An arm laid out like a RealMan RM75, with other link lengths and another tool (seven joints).
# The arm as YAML. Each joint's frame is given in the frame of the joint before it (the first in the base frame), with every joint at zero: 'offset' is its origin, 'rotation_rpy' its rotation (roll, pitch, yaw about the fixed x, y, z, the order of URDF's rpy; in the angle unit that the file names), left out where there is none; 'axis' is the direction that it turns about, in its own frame. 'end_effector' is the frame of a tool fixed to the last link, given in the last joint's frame.
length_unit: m
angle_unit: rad
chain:
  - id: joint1
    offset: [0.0, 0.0, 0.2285]
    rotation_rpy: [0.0, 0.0, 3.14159]
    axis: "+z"
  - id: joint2
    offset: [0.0, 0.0, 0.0]
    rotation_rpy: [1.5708, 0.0, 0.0]
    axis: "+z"
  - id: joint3
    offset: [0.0, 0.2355, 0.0]
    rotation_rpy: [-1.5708, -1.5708, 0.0]
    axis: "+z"
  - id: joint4
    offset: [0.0, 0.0, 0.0]
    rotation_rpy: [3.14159, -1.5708, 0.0]
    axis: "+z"
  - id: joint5
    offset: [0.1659, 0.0, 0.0]
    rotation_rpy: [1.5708, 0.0, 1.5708]
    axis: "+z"
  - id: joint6
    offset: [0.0, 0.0, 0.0]
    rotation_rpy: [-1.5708, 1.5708, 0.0]
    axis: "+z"
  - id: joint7
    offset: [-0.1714, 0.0, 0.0]
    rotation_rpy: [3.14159, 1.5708, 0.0]
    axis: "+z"
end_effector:
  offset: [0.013, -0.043, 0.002]
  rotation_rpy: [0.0, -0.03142, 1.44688]
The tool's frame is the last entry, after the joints.
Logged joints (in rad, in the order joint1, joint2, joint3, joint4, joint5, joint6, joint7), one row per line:
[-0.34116, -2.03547, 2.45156, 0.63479, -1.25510, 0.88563, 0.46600]
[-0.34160, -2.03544, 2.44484, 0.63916, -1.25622, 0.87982, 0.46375]
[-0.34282, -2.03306, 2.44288, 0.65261, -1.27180, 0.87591, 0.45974]
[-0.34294, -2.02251, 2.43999, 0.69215, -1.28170, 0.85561, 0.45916]
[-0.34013, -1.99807, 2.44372, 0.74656, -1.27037, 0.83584, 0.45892]
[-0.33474, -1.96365, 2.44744, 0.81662, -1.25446, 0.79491, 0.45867]
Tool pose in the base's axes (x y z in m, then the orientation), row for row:
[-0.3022, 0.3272, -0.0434, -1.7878, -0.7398, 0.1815]
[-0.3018, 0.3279, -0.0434, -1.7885, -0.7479, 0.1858]
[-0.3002, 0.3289, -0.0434, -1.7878, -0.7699, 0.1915]
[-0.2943, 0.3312, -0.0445, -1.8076, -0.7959, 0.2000]
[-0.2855, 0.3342, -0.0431, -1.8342, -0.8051, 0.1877]
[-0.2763, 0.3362, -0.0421, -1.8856, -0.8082, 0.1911]
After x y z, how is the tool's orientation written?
As angles about the fixed x, y, z axes (roll, pitch, yaw), in radians.
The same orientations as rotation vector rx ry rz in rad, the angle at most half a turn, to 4 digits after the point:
[-1.6256, -0.6735, -0.5264]
[-1.6218, -0.6821, -0.5307]
[-1.6112, -0.7012, -0.5455]
[-1.6166, -0.7213, -0.5708]
[-1.6433, -0.7126, -0.5996]
[-1.6880, -0.7069, -0.6229]

